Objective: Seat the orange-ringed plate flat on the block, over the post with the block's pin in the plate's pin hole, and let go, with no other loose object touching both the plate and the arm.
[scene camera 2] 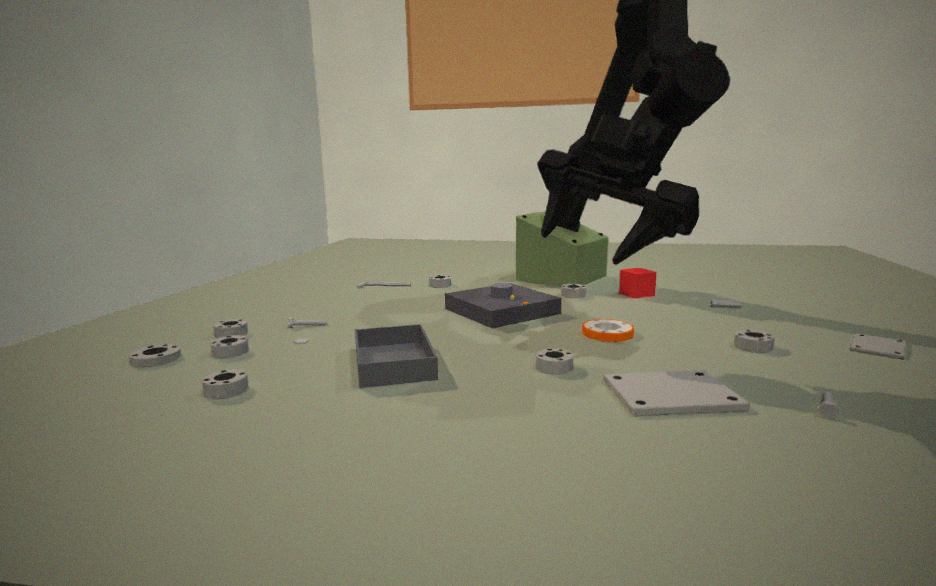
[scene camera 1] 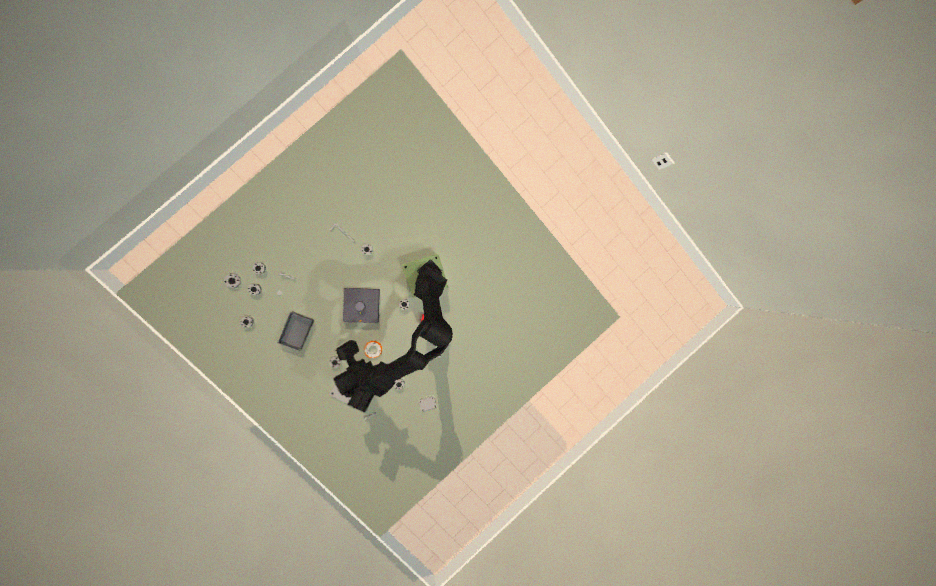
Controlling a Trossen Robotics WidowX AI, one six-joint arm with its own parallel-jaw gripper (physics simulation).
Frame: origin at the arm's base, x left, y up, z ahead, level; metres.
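Seen in the pictures: gripper, fingertip midpoint: (scene camera 2: 577, 248) (scene camera 1: 342, 364); arm's base at its link origin: (scene camera 2: 562, 222) (scene camera 1: 429, 271).
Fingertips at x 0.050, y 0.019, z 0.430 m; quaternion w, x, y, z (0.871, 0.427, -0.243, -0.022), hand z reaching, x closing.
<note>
Offsets run from my fingertips to a thing's top centre. "*": to the spot under its first point.
The orange-ringed plate @[dx +0.039, dy -0.111, dz -0.075 m] (scene camera 1: 366, 349) (scene camera 2: 607, 336) lies flat on the table, apart from the block. The dark square block @[dx -0.115, dy -0.082, dz -0.154 m] (scene camera 1: 351, 296) (scene camera 2: 491, 315) bears a round grey post @[* dx -0.115, dy -0.083, dz -0.153 m] (scene camera 1: 359, 306) (scene camera 2: 502, 290). In scene camera 2 a small yellow spot @[* dx -0.096, dy -0.095, dz -0.135 m] (scene camera 2: 512, 297) and a small orange spot @[* dx -0.075, dy -0.098, dz -0.116 m] (scene camera 2: 524, 303) show beside the post; I cannot tell which is the pin. My gripper (scene camera 2: 580, 247) is open and empty, raised above the table with its fingers pointing down. It touches neither plate nor block. In scene camera 1 the fingertips are hard to make out against the black arm.
A dark open tray @[dx -0.193, dy -0.097, dz +0.083 m] (scene camera 1: 306, 318) (scene camera 2: 397, 374) stands left of the block. Several grey rings lie around, one @[dx -0.017, dy -0.107, dz +0.058 m] (scene camera 1: 335, 362) (scene camera 2: 554, 361) near the plate. A flat grey slab @[dx +0.097, dy -0.114, dz +0.105 m] (scene camera 2: 673, 393), a red cube @[dx +0.084, dy -0.082, dz -0.299 m] (scene camera 2: 636, 282) and the green base box (scene camera 2: 556, 255) also stand or lie nearby.
</note>
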